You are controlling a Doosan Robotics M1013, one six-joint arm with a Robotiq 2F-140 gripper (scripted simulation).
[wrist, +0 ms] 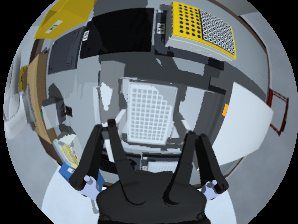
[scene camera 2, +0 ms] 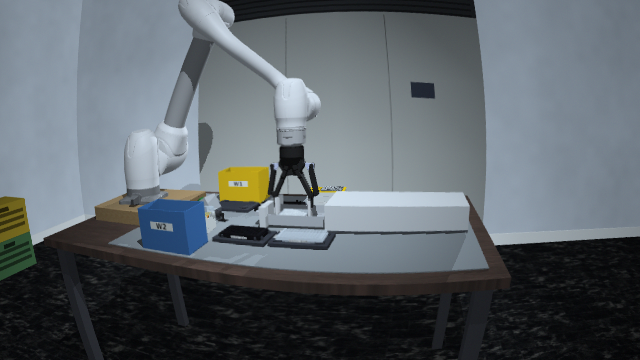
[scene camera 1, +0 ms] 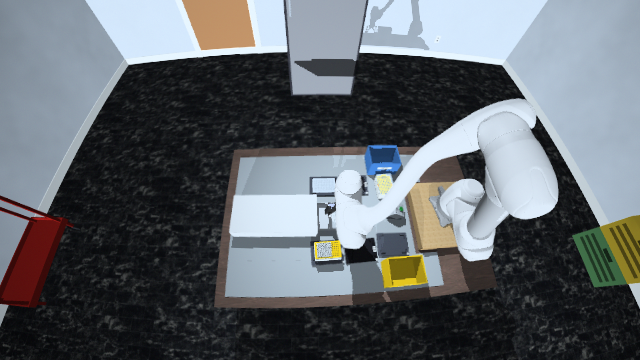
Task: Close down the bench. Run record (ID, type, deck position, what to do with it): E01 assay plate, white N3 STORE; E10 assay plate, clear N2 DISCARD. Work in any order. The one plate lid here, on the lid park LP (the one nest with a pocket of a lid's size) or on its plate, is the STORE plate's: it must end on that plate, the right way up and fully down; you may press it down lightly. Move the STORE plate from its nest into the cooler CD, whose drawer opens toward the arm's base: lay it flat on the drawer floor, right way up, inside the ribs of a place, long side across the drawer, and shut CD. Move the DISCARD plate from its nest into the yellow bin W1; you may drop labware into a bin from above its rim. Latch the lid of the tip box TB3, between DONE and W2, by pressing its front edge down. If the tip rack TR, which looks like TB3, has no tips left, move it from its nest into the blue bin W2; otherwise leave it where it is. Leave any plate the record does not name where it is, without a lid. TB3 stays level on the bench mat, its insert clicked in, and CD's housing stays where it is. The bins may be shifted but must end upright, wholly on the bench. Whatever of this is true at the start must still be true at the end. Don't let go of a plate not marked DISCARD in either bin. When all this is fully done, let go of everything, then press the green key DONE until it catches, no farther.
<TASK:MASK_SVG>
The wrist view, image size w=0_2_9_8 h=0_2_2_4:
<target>my gripper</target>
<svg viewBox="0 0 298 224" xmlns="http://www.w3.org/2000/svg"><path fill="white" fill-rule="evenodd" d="M94 126L79 165L69 178L69 184L83 196L96 201L99 209L97 224L211 224L211 221L205 215L206 203L225 192L229 188L229 184L221 173L208 136L204 133L196 135L194 131L191 131L181 113L176 112L174 126L181 143L184 145L174 173L172 171L154 173L137 169L136 172L133 171L120 140L120 135L127 121L127 107L123 107L115 119L108 119L107 127L103 127L102 124ZM194 148L199 166L201 191L189 183L193 169ZM110 140L114 163L120 179L99 192L97 180L105 140Z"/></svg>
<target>white cooler CD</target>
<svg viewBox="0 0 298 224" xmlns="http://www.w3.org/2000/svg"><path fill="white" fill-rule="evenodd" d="M194 149L193 163L197 171L199 170L196 150ZM105 140L109 161L114 162L110 140ZM101 61L100 86L93 87L93 103L96 124L102 124L103 127L108 126L108 119L115 119L121 109L127 107L128 82L154 83L176 86L178 88L166 144L154 145L127 142L126 122L120 135L124 148L182 152L184 144L181 143L177 130L174 127L176 112L182 114L196 135L201 133L207 134L219 166L242 158L259 149L258 147L265 138L274 111L252 92L233 81L210 77L208 90L168 81L124 77L124 63Z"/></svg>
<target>grey plate lid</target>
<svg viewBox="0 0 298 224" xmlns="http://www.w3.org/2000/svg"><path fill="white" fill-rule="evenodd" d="M129 82L127 142L165 145L178 88Z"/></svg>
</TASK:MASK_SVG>
